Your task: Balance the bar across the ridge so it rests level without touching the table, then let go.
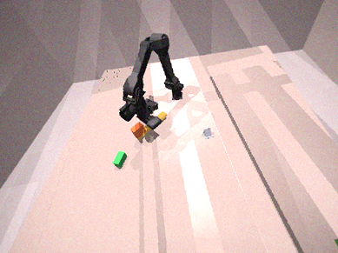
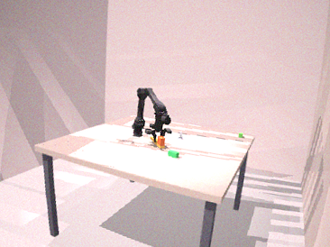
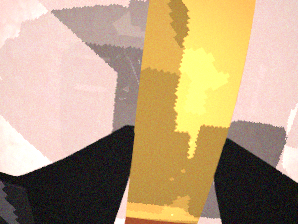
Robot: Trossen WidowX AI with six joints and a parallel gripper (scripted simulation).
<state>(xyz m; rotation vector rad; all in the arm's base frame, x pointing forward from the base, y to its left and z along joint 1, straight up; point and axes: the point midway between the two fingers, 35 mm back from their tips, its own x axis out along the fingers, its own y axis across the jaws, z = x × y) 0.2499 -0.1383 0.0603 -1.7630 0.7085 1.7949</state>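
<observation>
Now: gripper tip 60 mm short of the grey piece, 290 mm to the right of it and 20 mm above it.
</observation>
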